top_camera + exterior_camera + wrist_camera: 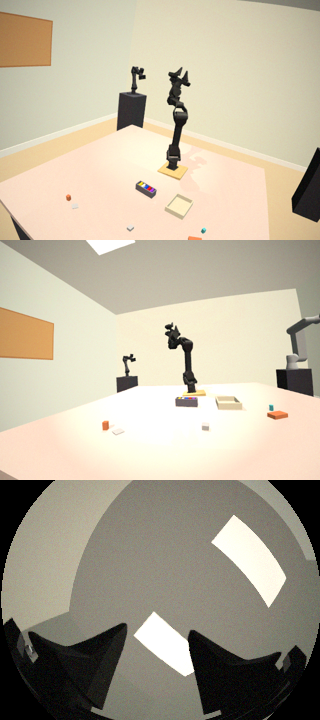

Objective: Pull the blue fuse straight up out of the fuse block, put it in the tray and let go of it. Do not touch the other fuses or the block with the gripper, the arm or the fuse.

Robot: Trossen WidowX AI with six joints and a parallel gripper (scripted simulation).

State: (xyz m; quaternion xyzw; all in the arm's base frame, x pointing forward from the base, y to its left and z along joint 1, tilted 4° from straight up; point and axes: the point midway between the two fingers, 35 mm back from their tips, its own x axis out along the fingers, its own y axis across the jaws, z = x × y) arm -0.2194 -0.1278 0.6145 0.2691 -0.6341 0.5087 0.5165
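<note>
The blue fuse lies 62 cm below my gripper tip, 55 cm ahead of it and 18 cm to the left of it. Round my gripper tip: beige tray 64 cm below, 53 cm ahead, 38 cm to the left; then teal cube 63 cm below, 59 cm ahead, 55 cm to the left; then grey cube 79 cm ahead, 63 cm below, 29 cm to the left.
</note>
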